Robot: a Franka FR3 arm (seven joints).
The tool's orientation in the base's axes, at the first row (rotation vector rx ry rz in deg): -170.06, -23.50, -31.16
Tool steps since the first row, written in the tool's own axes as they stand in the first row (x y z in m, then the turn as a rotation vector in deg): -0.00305, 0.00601, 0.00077, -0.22, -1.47, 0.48; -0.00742, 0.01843, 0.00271, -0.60, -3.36, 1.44; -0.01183, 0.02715, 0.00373, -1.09, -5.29, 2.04; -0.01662, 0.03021, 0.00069, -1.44, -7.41, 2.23; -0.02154, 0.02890, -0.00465, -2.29, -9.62, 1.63; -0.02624, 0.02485, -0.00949, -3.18, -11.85, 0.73; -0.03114, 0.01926, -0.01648, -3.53, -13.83, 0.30; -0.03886, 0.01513, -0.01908, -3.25, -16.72, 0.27
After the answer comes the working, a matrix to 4 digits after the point.
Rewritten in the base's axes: -0.00081, -0.00640, -0.00209, -0.45, 1.42, -0.46; -0.00063, -0.01911, -0.00604, -1.00, 3.28, -1.40; -0.00182, -0.02841, -0.00898, -1.78, 5.10, -2.05; -0.00630, -0.03295, -0.00801, -2.62, 7.07, -2.26; -0.01288, -0.03365, -0.00475, -4.20, 8.90, -1.90; -0.01986, -0.03160, -0.00175, -5.93, 10.69, -1.28; -0.02817, -0.02843, 0.00325, -6.94, 12.44, -0.92; -0.03714, -0.02673, 0.00309, -7.50, 15.28, -0.66
The tool's axes in the first row as the columns of a matrix, in the base's axes (rounded; the answer above uses it unrounded):
0.9002, 0.2791, 0.3344
0.2448, -0.9592, 0.1417
0.3603, -0.0457, -0.9317

